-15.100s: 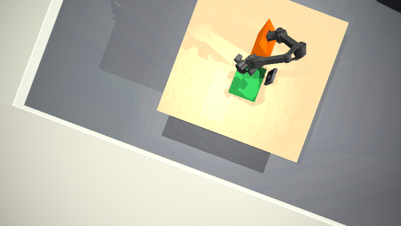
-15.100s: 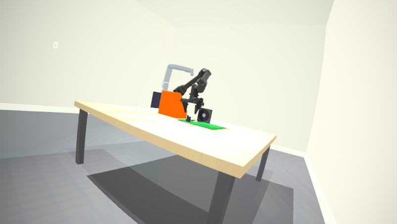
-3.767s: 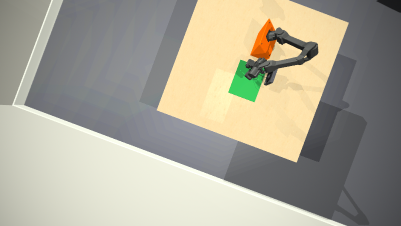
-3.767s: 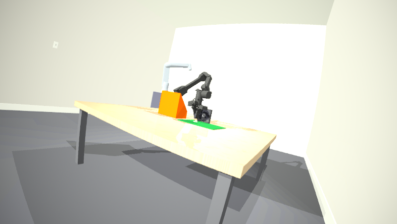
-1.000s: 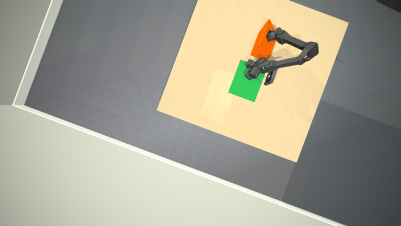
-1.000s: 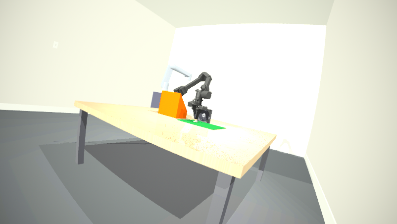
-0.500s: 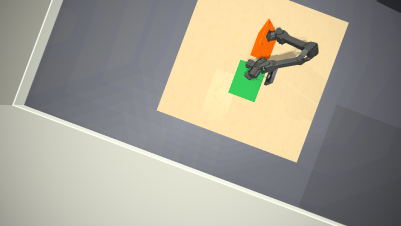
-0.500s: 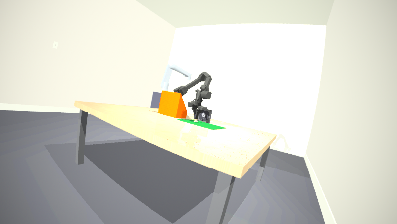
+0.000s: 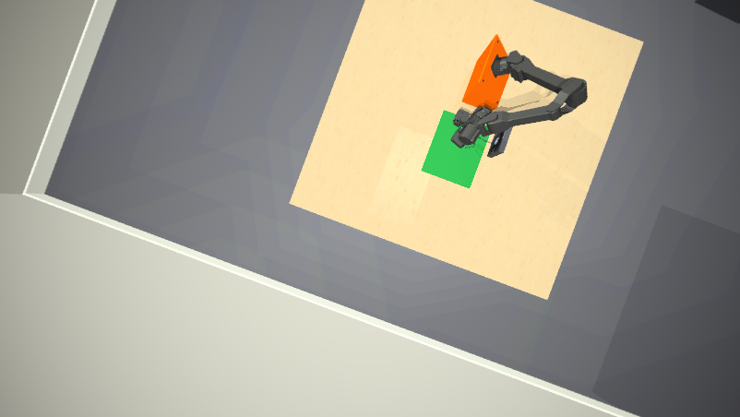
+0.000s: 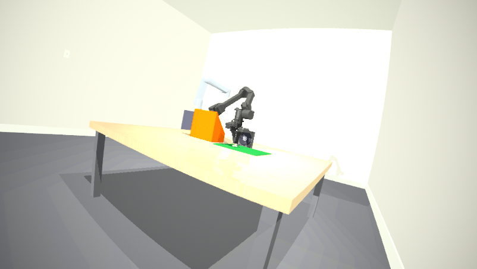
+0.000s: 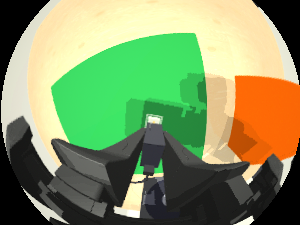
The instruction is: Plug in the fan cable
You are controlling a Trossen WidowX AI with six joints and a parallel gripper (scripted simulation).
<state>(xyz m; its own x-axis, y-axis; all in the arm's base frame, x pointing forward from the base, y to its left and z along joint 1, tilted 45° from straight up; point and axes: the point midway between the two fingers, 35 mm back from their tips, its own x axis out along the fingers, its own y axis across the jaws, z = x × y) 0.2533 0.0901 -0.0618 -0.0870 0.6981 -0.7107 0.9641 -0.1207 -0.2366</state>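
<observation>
My gripper tip is 70 mm short of the green board, 10 mm to the right of it and 50 mm above it. Also, from my gripper tip: dark fan cable plug (10 mm to the left, 10 mm above); dark square fan (20 mm behind, 150 mm to the left, 20 mm above).
</observation>
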